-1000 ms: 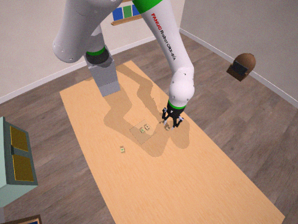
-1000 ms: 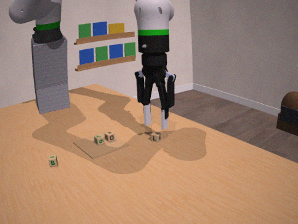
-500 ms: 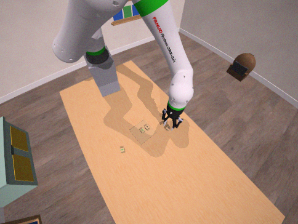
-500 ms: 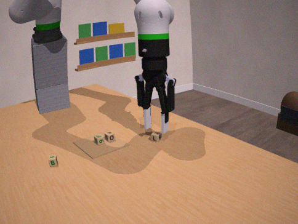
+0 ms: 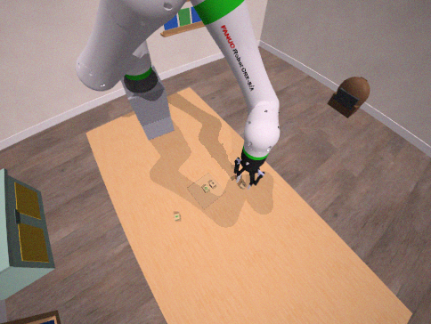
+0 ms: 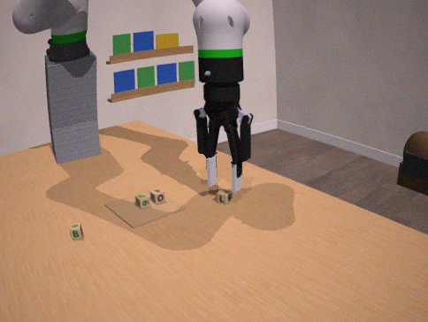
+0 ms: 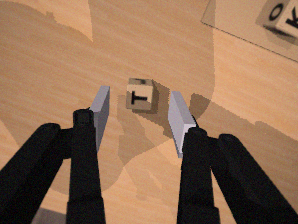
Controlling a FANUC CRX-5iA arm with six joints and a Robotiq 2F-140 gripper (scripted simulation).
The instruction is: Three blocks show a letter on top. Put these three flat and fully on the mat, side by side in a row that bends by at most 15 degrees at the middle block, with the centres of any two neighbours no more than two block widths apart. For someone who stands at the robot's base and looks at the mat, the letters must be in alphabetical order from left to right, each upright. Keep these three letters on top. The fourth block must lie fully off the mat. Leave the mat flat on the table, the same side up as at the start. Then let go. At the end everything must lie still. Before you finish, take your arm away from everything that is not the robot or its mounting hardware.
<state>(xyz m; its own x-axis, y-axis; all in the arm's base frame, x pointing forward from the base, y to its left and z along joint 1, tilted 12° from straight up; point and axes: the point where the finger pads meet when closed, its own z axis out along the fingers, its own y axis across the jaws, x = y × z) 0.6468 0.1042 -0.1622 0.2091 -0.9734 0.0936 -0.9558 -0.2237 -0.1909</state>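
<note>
Right now the thin tan mat is 15 cm to the right of my hand, 11 cm behind it and 6 cm below it.
</note>
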